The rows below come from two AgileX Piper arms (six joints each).
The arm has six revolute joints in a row. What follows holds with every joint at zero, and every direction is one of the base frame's. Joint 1 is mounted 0.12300 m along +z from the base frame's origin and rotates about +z. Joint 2 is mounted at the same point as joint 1 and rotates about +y. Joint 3 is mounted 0.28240 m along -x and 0.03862 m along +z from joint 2 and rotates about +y. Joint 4 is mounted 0.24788 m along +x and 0.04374 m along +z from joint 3 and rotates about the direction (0.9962, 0, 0.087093). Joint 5 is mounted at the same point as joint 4 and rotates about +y. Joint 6 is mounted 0.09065 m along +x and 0.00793 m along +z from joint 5 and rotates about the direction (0.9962, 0, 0.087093). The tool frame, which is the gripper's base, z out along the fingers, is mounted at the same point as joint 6; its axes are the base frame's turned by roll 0.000, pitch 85.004 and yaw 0.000 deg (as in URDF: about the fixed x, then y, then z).
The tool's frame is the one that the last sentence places.
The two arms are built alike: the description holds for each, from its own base.
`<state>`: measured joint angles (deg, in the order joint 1, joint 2, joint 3, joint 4, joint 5, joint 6); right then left.
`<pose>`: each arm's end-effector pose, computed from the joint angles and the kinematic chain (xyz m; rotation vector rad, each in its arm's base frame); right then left.
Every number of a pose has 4 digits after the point. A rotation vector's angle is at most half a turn.
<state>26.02 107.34 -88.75 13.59 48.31 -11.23 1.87 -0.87 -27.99 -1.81 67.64 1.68</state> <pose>0.3643 0.1956 0.2651 -0.7049 2.5656 0.3722 -0.0113 -0.0030 0.2647 0.0003 2.1600 -0.0027</pose>
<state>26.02 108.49 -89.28 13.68 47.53 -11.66 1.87 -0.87 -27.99 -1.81 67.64 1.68</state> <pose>0.3689 0.1977 0.2600 -0.7092 2.5609 0.3700 -0.0113 -0.0030 0.2647 0.0003 2.1600 -0.0027</pose>
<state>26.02 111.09 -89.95 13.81 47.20 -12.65 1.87 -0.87 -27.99 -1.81 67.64 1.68</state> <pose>0.3758 0.2012 0.2445 -0.7321 2.5819 0.3621 -0.0113 -0.0030 0.2647 0.0003 2.1600 -0.0027</pose>
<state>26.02 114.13 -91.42 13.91 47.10 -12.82 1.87 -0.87 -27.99 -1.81 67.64 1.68</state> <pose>0.3844 0.2055 0.2291 -0.7381 2.6066 0.3593 -0.0113 -0.0030 0.2647 0.0003 2.1600 -0.0027</pose>
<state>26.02 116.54 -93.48 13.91 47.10 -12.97 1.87 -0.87 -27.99 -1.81 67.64 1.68</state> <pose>0.3927 0.2095 0.2208 -0.7424 2.6115 0.3576 -0.0113 -0.0030 0.2647 0.0003 2.1600 -0.0027</pose>
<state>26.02 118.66 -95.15 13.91 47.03 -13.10 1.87 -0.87 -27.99 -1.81 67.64 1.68</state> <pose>0.3995 0.2128 0.2125 -0.7460 2.6172 0.3557 -0.0113 -0.0030 0.2647 0.0003 2.1600 -0.0027</pose>
